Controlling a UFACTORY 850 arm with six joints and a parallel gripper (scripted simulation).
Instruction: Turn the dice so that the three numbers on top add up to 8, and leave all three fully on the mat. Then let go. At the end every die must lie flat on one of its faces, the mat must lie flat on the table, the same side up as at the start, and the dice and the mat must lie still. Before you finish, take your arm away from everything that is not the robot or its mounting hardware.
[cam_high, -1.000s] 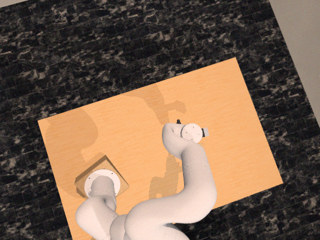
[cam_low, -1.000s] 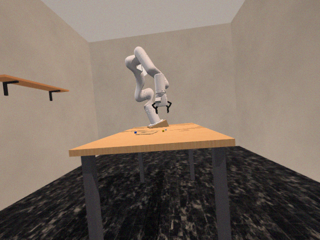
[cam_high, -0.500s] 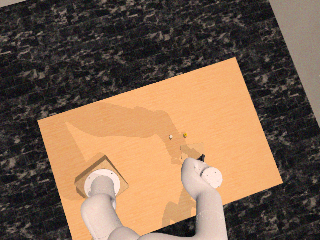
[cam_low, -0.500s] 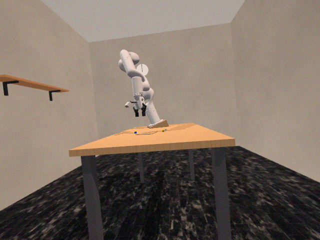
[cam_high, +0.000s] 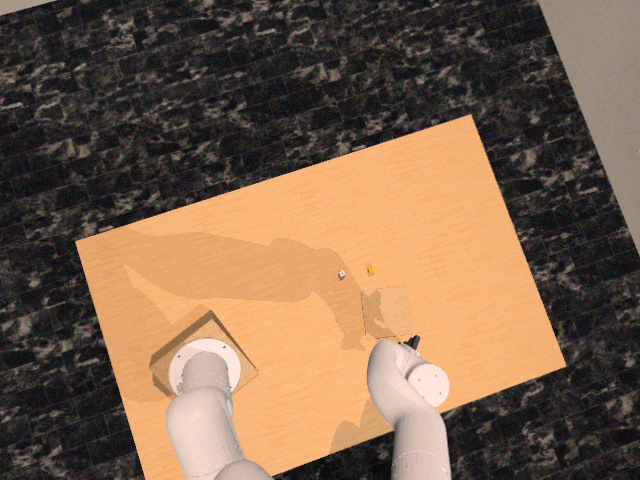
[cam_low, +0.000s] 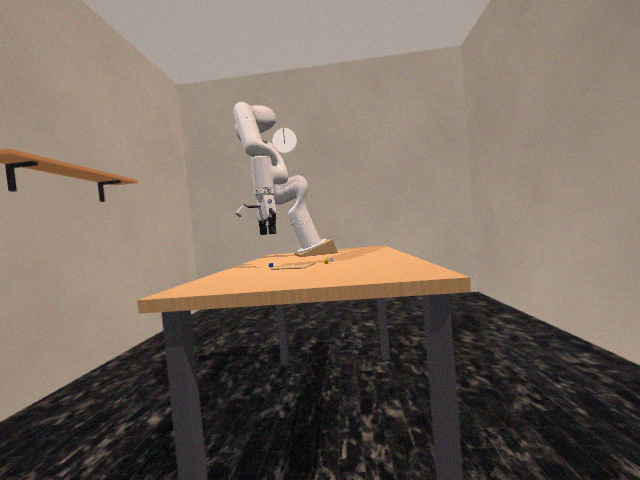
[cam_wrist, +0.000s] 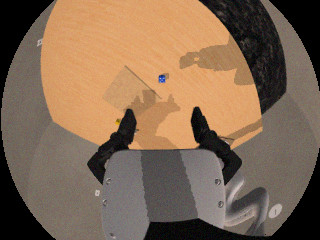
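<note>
Now: hand 140 mm above the blue die. Round my hand: white die 250 mm to the left, 140 mm below, 80 mm behind; then tan mat 150 mm below, 120 mm to the left, 30 mm ahead; then yellow die 250 mm to the left, 140 mm below, 10 mm ahead.
</note>
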